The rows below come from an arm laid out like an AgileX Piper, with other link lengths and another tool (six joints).
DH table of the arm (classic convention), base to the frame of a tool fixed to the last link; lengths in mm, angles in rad. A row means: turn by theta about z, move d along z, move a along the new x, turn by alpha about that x. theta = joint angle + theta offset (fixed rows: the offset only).
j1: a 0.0  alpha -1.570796  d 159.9  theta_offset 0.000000
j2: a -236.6  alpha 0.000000  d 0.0  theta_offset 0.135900
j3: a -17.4  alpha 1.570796  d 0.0  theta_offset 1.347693
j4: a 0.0  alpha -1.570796  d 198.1  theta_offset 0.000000
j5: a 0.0  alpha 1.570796  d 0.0  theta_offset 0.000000
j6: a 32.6  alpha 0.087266  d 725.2  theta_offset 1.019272
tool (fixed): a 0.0  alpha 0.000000  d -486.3  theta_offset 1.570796
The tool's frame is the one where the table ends.
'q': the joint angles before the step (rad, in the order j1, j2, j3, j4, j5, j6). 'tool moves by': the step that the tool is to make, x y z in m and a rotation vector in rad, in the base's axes. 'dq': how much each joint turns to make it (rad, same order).
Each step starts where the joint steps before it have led.
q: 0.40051 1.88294 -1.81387 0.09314 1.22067 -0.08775
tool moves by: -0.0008 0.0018 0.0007 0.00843 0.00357 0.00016
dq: 0.00000 -0.00010 -0.00002 0.00915 0.00012 0.00002
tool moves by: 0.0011 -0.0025 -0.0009 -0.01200 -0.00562 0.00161
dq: -0.00022 0.00025 -0.00042 -0.01244 -0.00012 -0.00223
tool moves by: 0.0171 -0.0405 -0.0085 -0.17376 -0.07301 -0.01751
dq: -0.00293 -0.00346 0.00060 -0.19266 0.00312 0.01150
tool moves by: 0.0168 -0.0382 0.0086 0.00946 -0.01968 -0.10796
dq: -0.10439 -0.02095 -0.00036 0.00080 -0.00002 0.00390
